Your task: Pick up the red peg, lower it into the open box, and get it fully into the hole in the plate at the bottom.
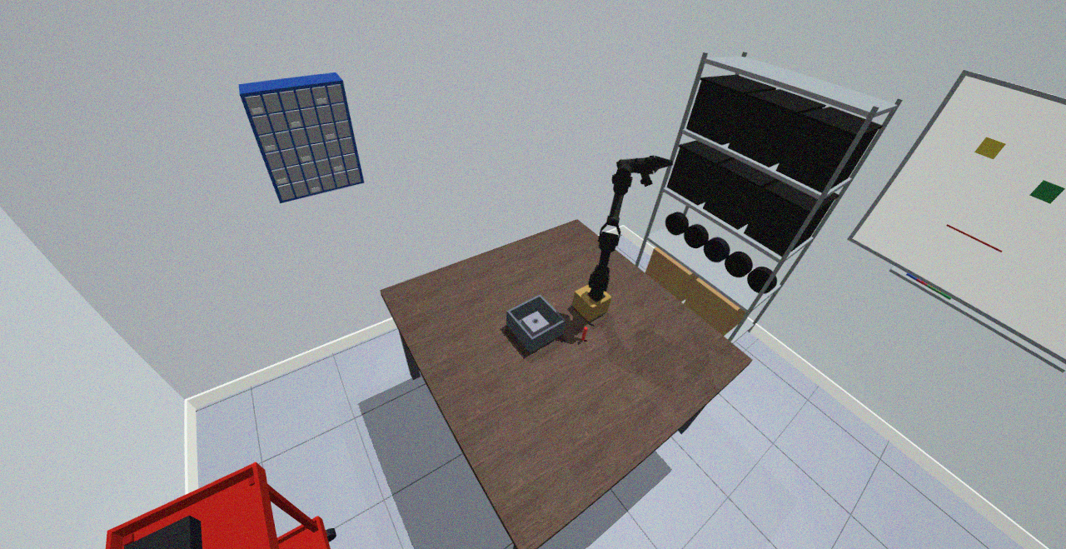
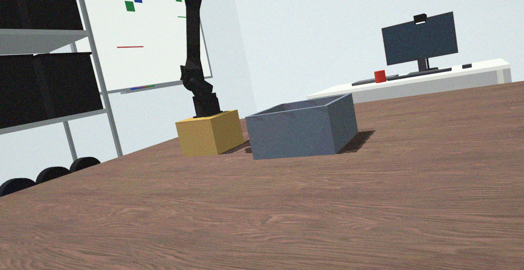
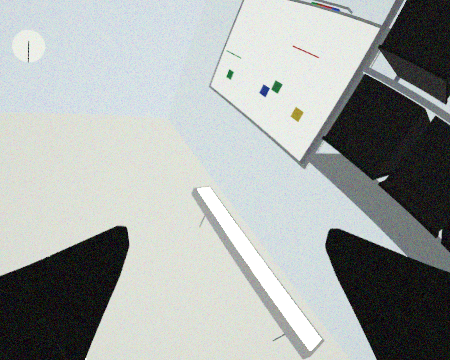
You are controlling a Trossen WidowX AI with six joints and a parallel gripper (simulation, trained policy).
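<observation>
Right now the red peg is 730 mm below my gripper tip, 370 mm ahead of it and 60 mm to the left of it. From my gripper tip the other things lie so: plate 730 mm below, 530 mm ahead, 110 mm to the right; grey box 750 mm below, 530 mm ahead, 110 mm to the right.
</observation>
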